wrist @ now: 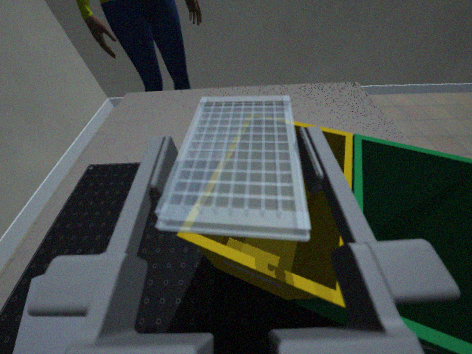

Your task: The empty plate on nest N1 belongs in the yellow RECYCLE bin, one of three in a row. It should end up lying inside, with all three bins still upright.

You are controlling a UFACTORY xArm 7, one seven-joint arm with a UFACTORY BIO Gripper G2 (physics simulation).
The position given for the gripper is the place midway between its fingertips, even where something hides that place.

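A clear plate (238,173) and a green bin (405,192) are visible in the scene, and so is the gripper (234,139).
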